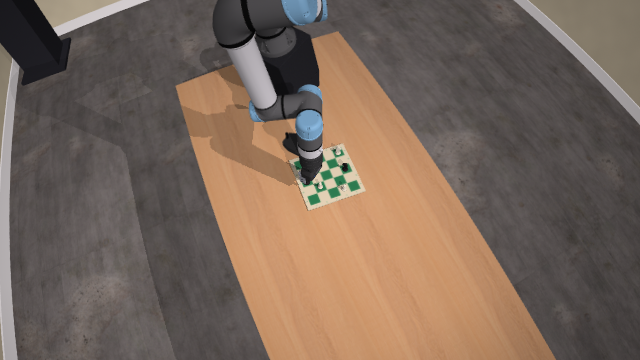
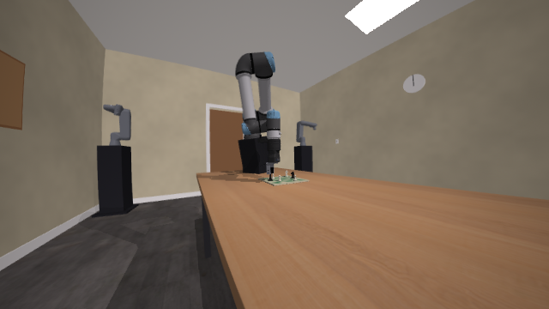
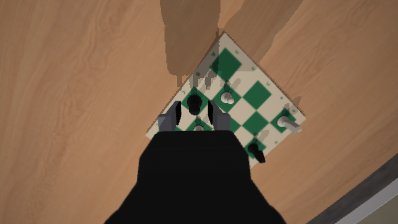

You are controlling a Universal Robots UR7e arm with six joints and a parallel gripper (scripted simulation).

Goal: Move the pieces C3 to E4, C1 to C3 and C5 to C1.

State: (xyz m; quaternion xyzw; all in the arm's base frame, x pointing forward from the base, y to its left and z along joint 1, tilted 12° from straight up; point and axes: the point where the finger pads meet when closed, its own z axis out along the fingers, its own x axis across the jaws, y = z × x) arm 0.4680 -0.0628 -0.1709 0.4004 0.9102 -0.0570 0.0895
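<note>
The green-and-cream chessboard is 80 mm to the left of my hand and 60 mm below it.
</note>
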